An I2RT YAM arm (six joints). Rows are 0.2 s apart.
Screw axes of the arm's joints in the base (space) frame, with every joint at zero. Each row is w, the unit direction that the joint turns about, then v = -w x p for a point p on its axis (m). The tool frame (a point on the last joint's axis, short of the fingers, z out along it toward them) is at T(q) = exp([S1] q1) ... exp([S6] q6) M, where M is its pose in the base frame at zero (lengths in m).
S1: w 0 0 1 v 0.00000 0.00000 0.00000
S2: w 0 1 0 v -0.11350 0.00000 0.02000
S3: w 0 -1 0 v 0.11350 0.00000 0.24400
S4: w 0 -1 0 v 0.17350 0.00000 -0.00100
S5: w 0 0 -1 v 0.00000 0.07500 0.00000
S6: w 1 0 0 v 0.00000 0.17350 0.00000
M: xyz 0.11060 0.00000 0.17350 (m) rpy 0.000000 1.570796 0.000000 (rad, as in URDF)
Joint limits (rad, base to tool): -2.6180..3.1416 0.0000..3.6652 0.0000..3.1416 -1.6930..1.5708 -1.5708..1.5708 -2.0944..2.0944
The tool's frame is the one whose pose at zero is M.
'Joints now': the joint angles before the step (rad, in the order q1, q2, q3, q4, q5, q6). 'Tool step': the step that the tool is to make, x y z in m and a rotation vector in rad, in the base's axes. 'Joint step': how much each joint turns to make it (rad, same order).
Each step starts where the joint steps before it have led.
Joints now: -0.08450 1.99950 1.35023 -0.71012 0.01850 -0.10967
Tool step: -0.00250 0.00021 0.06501 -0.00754 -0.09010 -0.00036
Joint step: 0.00000 -0.11445 0.09995 -0.12399 0.00000 0.00037
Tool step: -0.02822 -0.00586 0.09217 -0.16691 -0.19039 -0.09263
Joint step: -0.00611 -0.19951 0.08621 -0.08316 0.17128 0.02098
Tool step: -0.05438 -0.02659 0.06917 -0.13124 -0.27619 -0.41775
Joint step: -0.07286 -0.21324 0.00116 0.00038 0.27656 0.23956
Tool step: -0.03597 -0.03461 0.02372 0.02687 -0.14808 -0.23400
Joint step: -0.14189 -0.08849 -0.00041 -0.00645 0.01986 0.12209
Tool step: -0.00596 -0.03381 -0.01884 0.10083 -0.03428 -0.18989
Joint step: -0.12207 0.02936 -0.03394 -0.00347 -0.02938 0.13772
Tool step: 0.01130 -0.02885 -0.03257 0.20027 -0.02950 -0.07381
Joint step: -0.08585 0.09383 -0.01490 -0.00035 -0.15680 0.11976
